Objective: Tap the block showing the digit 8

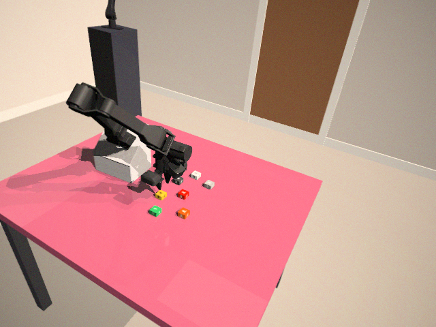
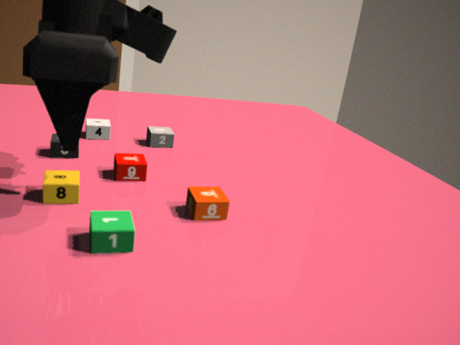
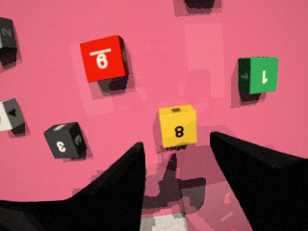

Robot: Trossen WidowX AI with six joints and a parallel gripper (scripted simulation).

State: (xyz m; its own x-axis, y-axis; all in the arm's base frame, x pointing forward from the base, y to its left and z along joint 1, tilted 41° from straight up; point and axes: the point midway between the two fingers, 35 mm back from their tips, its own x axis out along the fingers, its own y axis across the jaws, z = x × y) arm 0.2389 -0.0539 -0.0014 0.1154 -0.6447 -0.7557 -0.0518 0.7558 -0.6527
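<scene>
Now: gripper tip 60 mm short of the red block, 50 mm to the right of it and 40 mm above it. Round my gripper tip: orange block 130 mm ahead, 30 mm to the right, 40 mm below; dark block 20 mm behind, 110 mm to the left, 40 mm below; green block 40 mm ahead, 90 mm to the right, 40 mm below.
</scene>
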